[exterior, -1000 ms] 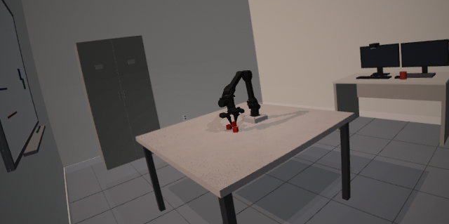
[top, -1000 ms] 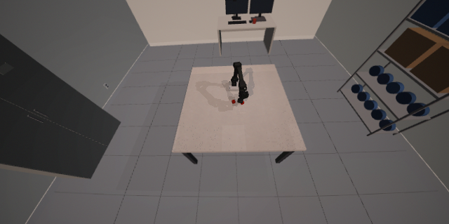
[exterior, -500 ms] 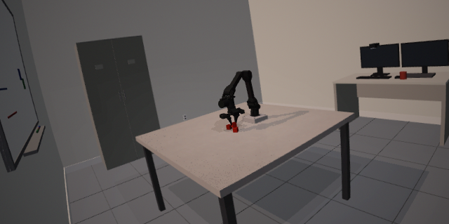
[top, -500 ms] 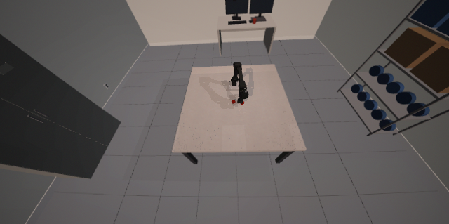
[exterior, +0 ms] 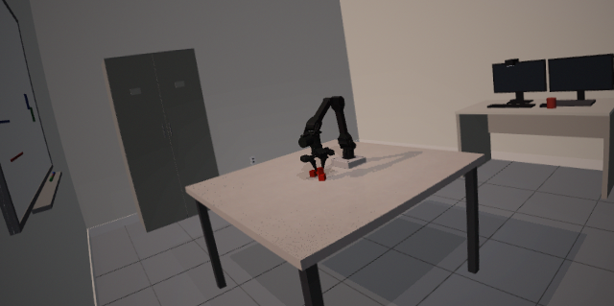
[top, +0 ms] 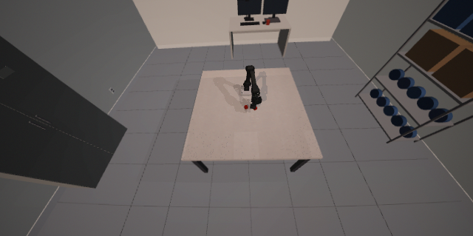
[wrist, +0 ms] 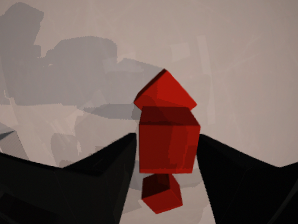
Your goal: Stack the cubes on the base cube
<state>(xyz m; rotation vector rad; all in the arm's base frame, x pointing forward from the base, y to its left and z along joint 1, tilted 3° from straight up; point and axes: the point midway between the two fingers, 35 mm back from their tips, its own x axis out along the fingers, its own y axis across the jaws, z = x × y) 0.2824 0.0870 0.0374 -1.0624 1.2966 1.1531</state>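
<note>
Right now my gripper tip is 9 cm to the left of the red cube, 4 cm above it and 1 cm past it.
</note>
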